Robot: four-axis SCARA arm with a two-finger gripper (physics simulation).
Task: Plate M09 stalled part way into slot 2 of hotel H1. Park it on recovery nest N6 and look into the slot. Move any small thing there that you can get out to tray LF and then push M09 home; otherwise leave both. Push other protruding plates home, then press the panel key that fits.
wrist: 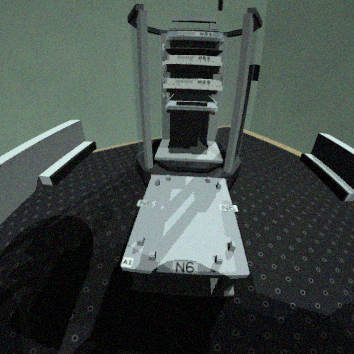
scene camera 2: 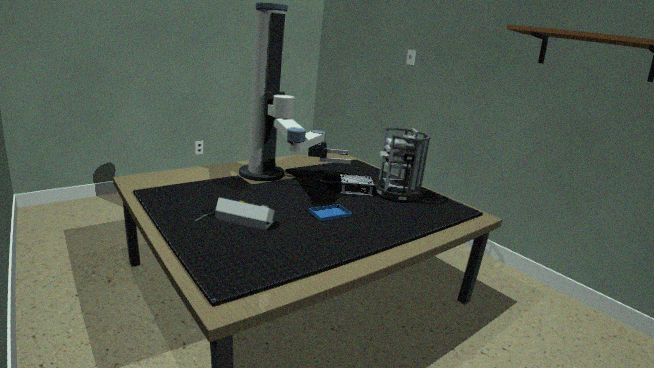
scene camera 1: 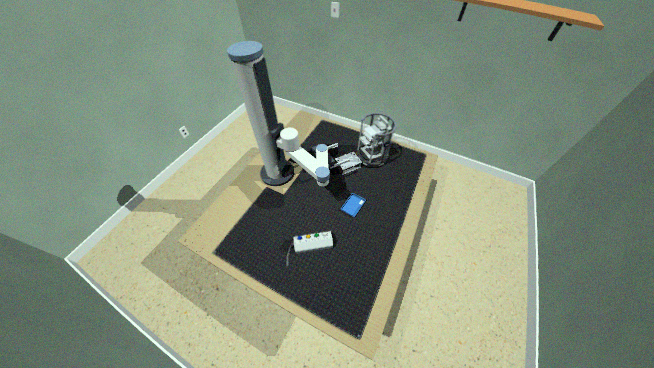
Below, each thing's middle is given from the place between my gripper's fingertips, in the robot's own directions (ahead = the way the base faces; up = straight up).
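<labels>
Round plate rack (scene camera 2: 400, 181): my hand 150 mm short of it, 220 mm to the right of it, 10 mm above it.
</labels>
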